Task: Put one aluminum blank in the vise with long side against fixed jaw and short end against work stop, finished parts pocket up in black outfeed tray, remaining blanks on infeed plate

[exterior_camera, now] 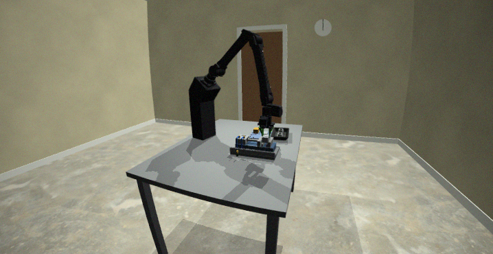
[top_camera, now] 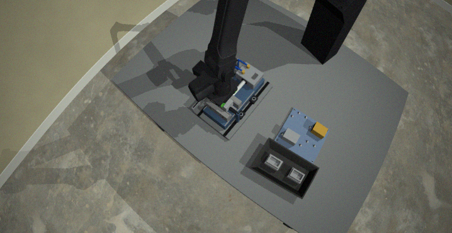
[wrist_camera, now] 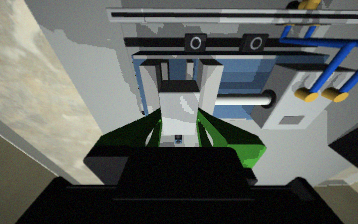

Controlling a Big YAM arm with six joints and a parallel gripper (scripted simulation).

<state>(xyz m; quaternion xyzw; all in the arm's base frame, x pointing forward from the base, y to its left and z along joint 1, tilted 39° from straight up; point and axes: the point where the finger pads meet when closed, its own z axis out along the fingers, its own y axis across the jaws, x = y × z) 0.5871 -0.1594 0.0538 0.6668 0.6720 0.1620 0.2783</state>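
The fixed jaw is 4 cm below my hand and 3 cm ahead of it. The rest, counted from my hand: moving jaw: 4 cm below, 4 cm behind; then blue infeed plate: 33 cm to the left, 11 cm below, 10 cm behind; then white rod: 9 cm behind, 4 cm below, 1 cm to the left.
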